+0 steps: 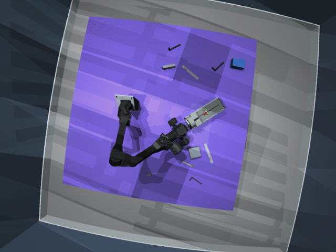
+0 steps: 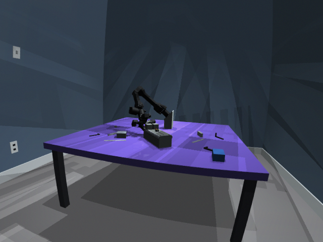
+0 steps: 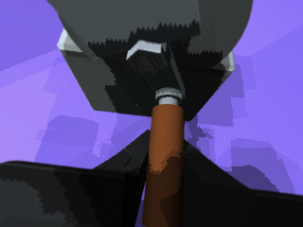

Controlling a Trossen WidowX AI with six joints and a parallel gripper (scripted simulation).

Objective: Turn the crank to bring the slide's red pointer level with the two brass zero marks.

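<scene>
Now: gripper tip 30 mm below the brown crank handle, 20 mm past it and 10 mm to the left of it. The rest, counted from my gripper tip: dark L-shaped key (370 mm to the right, 90 mm ahead, 30 mm below); then red pointer (110 mm ahead, 100 mm to the left, 50 mm above); then grey block (170 mm to the right, 80 mm ahead, 20 mm below).
</scene>
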